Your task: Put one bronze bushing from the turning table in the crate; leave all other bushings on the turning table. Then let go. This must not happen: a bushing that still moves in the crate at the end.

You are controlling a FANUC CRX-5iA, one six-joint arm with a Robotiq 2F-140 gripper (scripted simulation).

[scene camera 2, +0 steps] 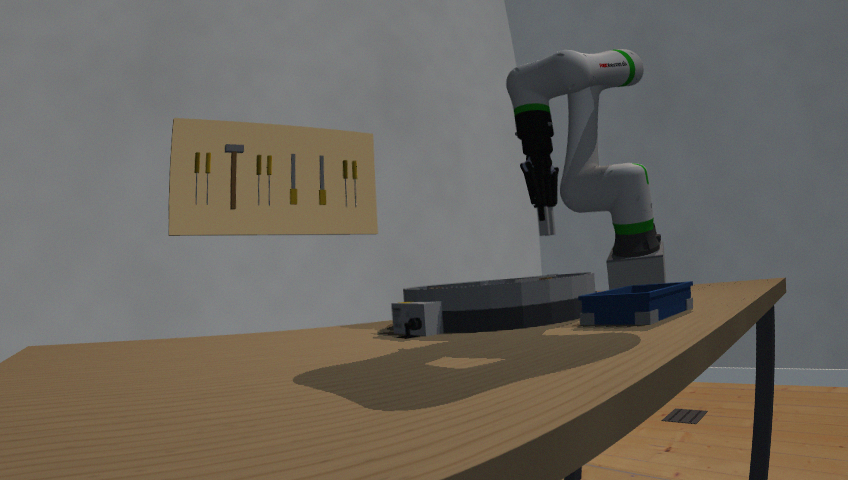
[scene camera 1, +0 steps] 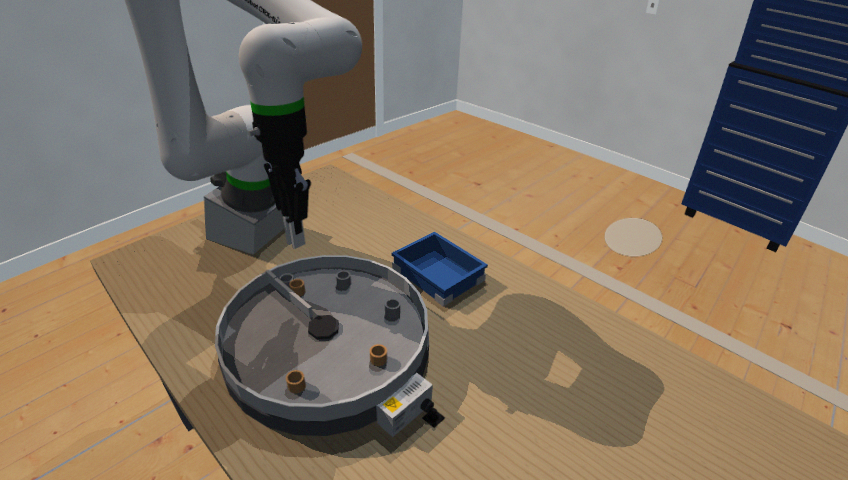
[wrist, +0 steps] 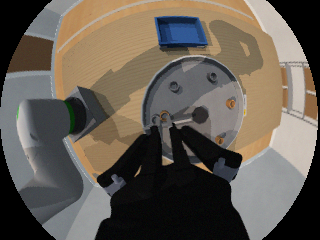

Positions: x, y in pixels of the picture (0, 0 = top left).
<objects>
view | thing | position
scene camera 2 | my gripper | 547, 235
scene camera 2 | blue crate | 647, 304
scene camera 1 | my gripper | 296, 243
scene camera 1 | blue crate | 443, 270
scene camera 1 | round grey turning table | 268, 337
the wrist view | my gripper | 164, 122
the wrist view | blue crate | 182, 31
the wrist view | round grey turning table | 203, 100
</objects>
